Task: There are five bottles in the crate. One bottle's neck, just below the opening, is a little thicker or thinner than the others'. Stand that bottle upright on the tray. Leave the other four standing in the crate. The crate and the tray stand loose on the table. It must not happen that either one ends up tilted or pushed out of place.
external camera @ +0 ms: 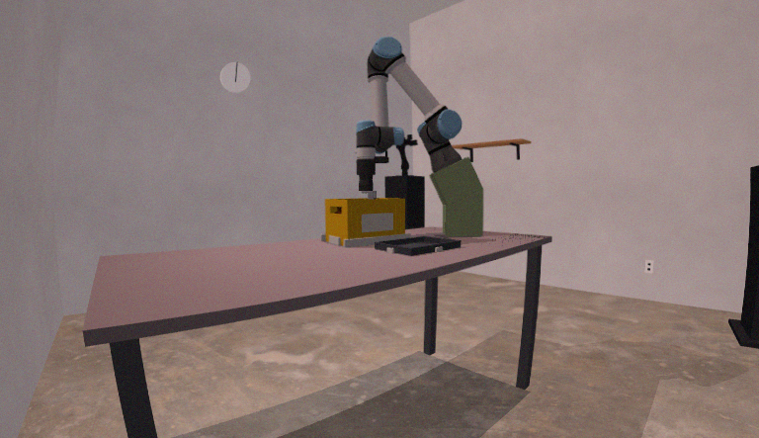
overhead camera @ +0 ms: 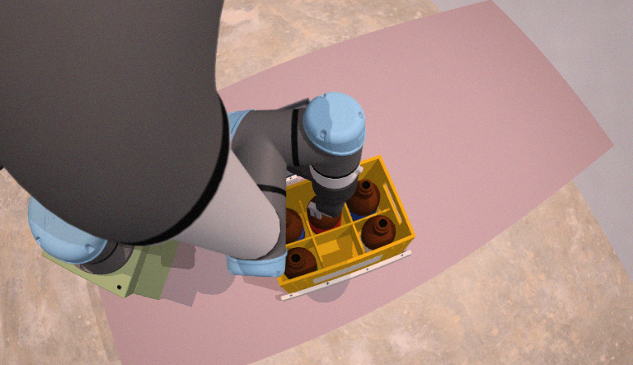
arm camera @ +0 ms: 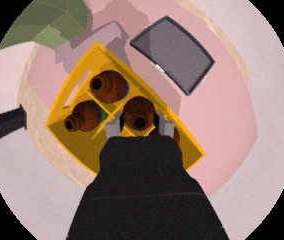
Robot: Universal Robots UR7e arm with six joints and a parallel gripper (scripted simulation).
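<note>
The crate is 1 cm behind my hand, 5 cm to the right of it and 8 cm below it. Round my hand: glass bottle (7 cm ahead, 10 cm to the right, 7 cm below); dark tray (23 cm to the left, 15 cm below).
</note>
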